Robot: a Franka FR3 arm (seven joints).
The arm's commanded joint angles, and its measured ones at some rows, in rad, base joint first. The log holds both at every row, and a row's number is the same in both.
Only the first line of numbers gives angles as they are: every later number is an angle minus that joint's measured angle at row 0.
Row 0, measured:
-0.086 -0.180 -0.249 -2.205 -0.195 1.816 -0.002
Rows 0 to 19, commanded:
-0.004 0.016 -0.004 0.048 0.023 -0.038 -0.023
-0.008 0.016 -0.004 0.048 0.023 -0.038 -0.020
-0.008 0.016 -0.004 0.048 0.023 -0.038 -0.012
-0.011 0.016 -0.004 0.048 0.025 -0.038 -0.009
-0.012 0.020 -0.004 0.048 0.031 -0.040 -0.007
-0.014 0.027 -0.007 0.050 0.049 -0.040 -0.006
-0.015 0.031 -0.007 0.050 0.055 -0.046 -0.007
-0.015 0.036 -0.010 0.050 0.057 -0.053 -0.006
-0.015 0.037 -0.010 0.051 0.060 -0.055 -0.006
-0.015 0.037 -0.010 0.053 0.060 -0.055 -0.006
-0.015 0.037 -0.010 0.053 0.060 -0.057 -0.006
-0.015 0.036 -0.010 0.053 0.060 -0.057 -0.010
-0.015 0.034 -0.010 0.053 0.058 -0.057 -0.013
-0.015 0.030 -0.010 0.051 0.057 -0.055 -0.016
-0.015 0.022 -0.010 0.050 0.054 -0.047 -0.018
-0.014 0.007 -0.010 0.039 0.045 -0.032 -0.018
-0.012 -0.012 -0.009 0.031 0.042 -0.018 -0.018
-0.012 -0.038 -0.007 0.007 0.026 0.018 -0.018
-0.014 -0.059 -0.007 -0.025 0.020 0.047 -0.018
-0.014 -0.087 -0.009 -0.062 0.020 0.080 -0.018
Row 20, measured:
-0.002 0.012 -0.016 0.019 0.033 0.012 -0.003
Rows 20 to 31, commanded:
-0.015 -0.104 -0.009 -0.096 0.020 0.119 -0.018
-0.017 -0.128 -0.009 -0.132 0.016 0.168 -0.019
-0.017 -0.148 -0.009 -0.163 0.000 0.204 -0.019
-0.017 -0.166 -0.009 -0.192 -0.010 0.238 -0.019
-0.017 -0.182 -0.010 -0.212 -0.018 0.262 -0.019
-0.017 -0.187 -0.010 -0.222 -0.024 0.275 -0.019
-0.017 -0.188 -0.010 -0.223 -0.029 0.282 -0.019
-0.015 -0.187 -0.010 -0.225 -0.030 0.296 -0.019
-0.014 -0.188 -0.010 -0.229 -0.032 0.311 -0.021
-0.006 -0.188 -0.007 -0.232 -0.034 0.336 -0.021
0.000 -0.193 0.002 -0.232 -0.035 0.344 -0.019
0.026 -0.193 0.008 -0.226 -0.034 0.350 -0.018
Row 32, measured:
-0.001 -0.147 -0.013 -0.211 -0.019 0.311 -0.010
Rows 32 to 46, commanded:
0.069 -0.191 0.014 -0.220 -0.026 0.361 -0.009
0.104 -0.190 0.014 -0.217 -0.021 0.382 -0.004
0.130 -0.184 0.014 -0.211 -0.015 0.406 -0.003
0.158 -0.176 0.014 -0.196 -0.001 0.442 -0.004
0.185 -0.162 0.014 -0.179 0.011 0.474 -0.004
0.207 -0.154 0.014 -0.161 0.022 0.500 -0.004
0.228 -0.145 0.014 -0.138 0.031 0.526 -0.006
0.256 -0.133 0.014 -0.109 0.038 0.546 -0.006
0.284 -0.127 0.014 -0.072 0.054 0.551 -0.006
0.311 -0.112 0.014 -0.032 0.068 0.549 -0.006
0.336 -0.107 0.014 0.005 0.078 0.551 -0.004
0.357 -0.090 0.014 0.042 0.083 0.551 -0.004
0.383 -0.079 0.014 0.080 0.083 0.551 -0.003
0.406 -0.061 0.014 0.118 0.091 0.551 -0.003
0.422 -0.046 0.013 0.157 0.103 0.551 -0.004
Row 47, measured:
0.364 -0.108 0.022 0.016 0.059 0.550 0.001
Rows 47 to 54, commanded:
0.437 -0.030 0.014 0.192 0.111 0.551 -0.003
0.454 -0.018 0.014 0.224 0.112 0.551 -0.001
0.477 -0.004 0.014 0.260 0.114 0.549 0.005
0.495 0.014 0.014 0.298 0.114 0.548 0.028
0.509 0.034 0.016 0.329 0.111 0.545 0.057
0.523 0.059 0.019 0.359 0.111 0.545 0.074
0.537 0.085 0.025 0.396 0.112 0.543 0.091
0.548 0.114 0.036 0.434 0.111 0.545 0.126
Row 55, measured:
0.510 0.018 0.025 0.288 0.092 0.550 0.057
